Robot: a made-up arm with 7 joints.
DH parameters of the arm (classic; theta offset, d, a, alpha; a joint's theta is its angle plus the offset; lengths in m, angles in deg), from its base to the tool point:
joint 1: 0 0.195 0 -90
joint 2: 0 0 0 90
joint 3: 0 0.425 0.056 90
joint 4: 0 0 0.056 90
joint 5: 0 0.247 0 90
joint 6: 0 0 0.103 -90
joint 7: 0 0.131 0 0
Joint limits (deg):
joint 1: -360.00..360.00
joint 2: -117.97..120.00
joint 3: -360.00..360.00
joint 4: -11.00..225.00
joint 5: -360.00..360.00
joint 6: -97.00..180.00
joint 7: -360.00..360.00
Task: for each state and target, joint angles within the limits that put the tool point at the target. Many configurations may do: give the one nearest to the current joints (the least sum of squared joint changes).
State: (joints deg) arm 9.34 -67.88 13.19 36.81 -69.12 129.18 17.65
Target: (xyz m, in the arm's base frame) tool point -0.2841 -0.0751 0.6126
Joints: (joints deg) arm 3.20 -77.58 18.62 66.04 -89.07 126.08 17.65
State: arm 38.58 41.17 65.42 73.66 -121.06 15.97 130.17
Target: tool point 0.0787 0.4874 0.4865
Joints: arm 17.51 27.42 72.07 78.88 -120.60 6.07 130.17
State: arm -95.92 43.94 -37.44 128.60 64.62 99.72 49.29
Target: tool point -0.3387 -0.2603 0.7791
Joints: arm -116.07 9.36 -55.11 131.05 61.61 95.35 49.29
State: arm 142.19 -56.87 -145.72 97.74 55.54 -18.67 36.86
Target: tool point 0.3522 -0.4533 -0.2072
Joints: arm 125.01 -89.38 -159.56 92.90 58.63 -16.46 36.86
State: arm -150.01 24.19 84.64 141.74 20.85 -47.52 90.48
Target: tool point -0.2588 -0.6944 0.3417
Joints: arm -122.16 69.34 80.44 123.26 33.70 -46.85 90.48
